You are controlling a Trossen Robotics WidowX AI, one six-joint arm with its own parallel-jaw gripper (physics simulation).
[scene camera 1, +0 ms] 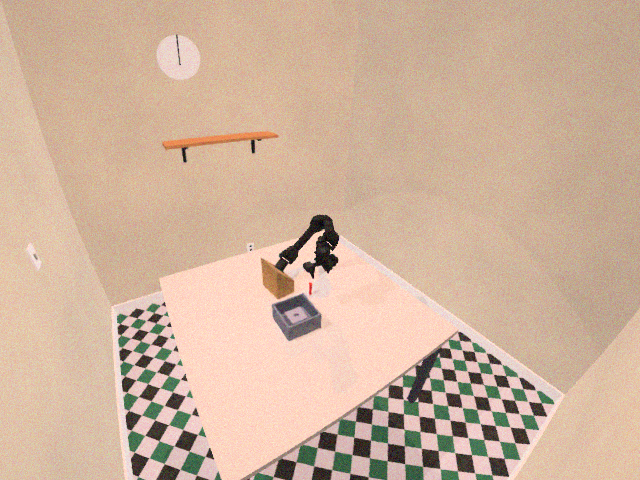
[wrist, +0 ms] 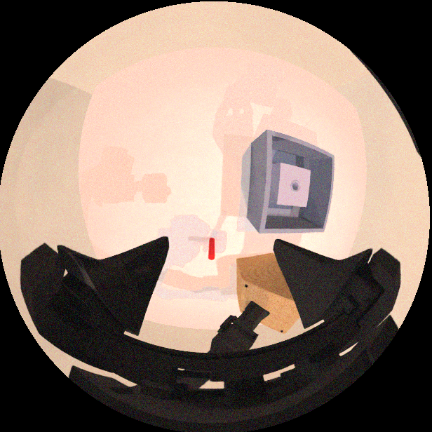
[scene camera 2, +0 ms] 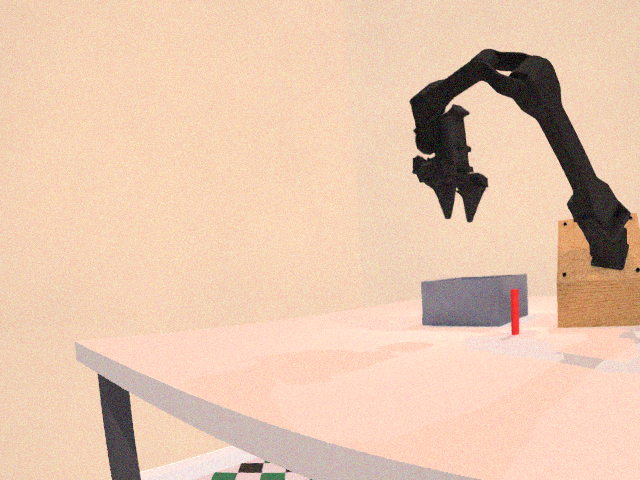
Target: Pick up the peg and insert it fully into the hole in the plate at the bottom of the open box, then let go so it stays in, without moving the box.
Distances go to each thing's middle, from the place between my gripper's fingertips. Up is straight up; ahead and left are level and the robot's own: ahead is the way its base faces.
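My hand is 6 cm short of the grey box (scene camera 2: 485,301), 16 cm above it and 17 cm to the left of it.
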